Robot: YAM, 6 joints.
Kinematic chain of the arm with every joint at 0, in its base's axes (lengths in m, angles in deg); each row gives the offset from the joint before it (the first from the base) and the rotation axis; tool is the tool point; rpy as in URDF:
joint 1: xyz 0 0 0.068 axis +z
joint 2: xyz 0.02 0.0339 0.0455 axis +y
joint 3: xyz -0.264 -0.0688 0 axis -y
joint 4: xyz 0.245 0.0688 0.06 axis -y
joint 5: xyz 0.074 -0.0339 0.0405 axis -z
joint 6: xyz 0.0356 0 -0.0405 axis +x
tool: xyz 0 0 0 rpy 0 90 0
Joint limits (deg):
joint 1: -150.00..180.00
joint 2: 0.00..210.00
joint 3: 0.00..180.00
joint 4: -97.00..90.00
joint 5: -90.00..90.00
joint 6: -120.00..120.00
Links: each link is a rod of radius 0.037 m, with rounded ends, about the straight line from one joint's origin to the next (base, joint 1, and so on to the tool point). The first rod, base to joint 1, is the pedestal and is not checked.
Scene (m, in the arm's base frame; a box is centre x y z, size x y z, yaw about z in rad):
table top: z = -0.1
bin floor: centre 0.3 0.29 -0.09 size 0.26 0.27 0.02 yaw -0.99
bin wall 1: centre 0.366 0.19 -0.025 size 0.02 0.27 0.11 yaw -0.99
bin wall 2: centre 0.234 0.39 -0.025 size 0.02 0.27 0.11 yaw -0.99
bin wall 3: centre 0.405 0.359 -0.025 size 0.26 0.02 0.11 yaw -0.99
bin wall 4: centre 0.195 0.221 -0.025 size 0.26 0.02 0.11 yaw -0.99
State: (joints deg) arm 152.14 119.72 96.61 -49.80 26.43 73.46
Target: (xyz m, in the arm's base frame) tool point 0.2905 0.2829 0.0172
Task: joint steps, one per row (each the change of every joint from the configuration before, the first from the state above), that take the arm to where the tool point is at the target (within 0.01 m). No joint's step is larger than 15 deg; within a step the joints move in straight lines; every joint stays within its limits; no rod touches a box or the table.
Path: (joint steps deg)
1: -13.14 0.66 -1.03 -0.37 0.93 0.00
2: -13.13 0.65 -1.03 -0.36 0.92 0.00
3: -13.14 0.66 -1.03 -0.37 0.93 0.00
4: -13.14 0.66 -1.03 -0.37 0.92 0.00
5: -13.14 0.65 -1.02 -0.37 0.93 0.00
6: -13.13 0.66 -1.03 -0.36 0.93 0.00
7: -13.14 0.65 -1.03 -0.37 0.92 0.00
8: -13.14 0.66 -1.03 -0.37 0.93 0.00
9: -0.02 8.30 0.30 2.60 -0.38 0.00
10: -0.03 8.30 0.29 2.60 -0.37 0.00

